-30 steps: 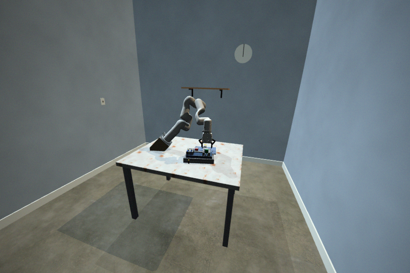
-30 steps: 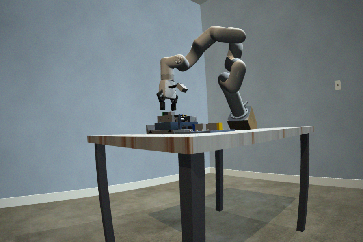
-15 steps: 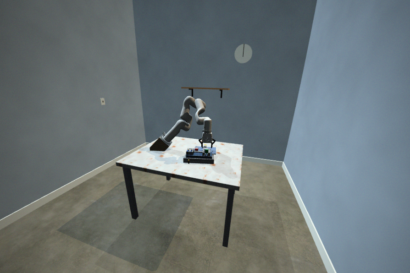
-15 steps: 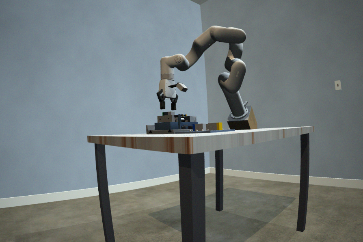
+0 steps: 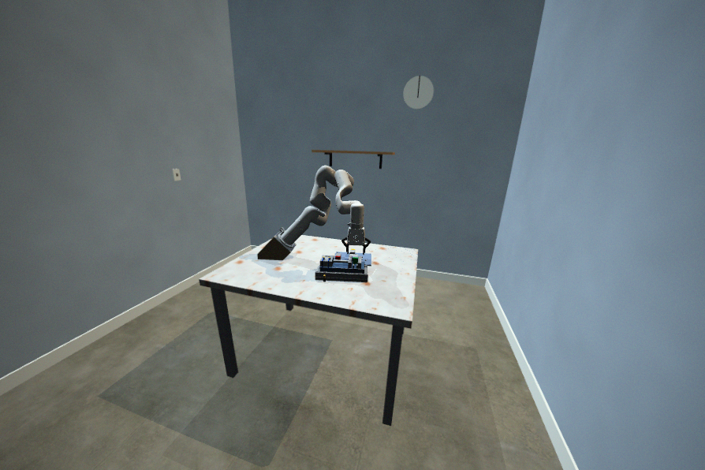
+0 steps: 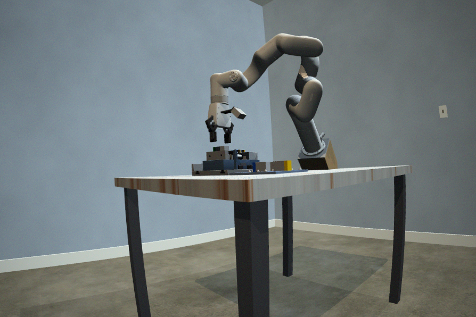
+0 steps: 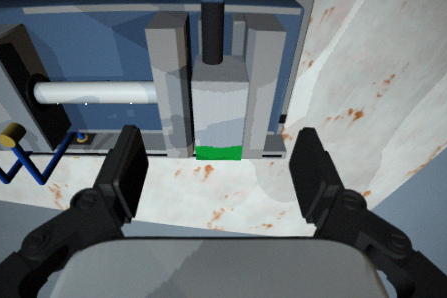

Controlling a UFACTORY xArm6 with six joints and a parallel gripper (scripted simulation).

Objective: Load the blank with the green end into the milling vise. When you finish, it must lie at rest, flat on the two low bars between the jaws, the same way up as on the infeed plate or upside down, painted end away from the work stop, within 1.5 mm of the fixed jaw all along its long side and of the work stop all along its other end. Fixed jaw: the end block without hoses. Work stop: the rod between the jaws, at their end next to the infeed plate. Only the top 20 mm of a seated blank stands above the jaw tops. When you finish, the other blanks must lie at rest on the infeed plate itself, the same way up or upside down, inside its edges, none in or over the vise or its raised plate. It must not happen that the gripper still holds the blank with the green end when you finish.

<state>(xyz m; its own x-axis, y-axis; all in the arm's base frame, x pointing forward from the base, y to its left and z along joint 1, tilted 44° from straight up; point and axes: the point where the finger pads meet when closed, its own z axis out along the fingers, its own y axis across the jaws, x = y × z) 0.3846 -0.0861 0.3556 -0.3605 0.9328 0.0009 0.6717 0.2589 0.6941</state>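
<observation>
My gripper is now 40 mm above the green-ended blank. Round my hand: moving jaw: 30 mm behind, 10 mm to the right, 60 mm below; then work stop rod: 30 mm behind, 40 mm to the left, 50 mm below; then fixed jaw: 20 mm ahead, 10 mm to the left, 60 mm below.
</observation>
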